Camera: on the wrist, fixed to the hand. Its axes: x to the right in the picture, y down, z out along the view.
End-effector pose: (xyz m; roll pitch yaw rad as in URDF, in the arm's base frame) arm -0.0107 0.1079 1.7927 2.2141 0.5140 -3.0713
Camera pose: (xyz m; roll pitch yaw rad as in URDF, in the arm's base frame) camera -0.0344 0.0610 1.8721 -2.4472 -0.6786 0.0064
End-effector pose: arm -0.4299 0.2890 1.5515 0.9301 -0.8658 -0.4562
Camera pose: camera -0.3849 0.3691 1.5267 -1.3990 0.8496 2.4219
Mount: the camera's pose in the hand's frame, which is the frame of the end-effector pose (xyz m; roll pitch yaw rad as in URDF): -0.0156 0.0388 -0.0855 -0.2763 0.1390 3.0385
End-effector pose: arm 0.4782 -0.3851 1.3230 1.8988 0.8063 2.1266
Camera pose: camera 0.4013 -0.3910 1.3787 -2.0387 -0.9419 -1.1829
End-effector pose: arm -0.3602 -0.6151 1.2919 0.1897 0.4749 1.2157
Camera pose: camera -0.4281 -0.6421 1.2309 -0.4043 -0.3539 -2.0609
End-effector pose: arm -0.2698 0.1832 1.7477 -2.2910 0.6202 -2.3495
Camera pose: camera -0.3360 0.2441 1.7789 1.8975 -0.6243 1.0049
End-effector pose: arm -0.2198 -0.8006 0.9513 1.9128 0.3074 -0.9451
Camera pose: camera -0.1622 -0.7650 1.0182 -2.1422 -0.4488 2.0894
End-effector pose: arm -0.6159 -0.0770 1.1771 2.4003 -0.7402 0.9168
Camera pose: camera -0.6826 -0.1162 1.2325 -2.6827 0.5682 -2.2466
